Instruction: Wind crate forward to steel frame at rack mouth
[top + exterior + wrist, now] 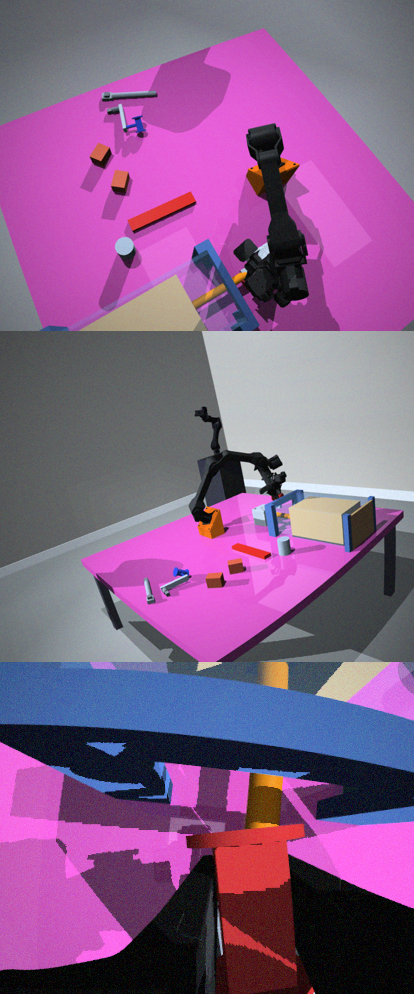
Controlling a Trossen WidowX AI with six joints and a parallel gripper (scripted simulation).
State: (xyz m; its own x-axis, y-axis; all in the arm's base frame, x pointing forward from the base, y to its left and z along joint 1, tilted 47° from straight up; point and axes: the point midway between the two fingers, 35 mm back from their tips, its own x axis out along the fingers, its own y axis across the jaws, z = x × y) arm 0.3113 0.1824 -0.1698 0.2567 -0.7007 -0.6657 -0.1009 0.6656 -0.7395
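My gripper tip is 5 cm past the winch handle, 1 cm to the left of it and 3 cm above it. Also, from my gripper tip: red knob 2 cm behind; then blue steel frame 4 cm ahead, 3 cm to the right, 3 cm below; then grey winch 13 cm behind, 2 cm to the right, 10 cm below.
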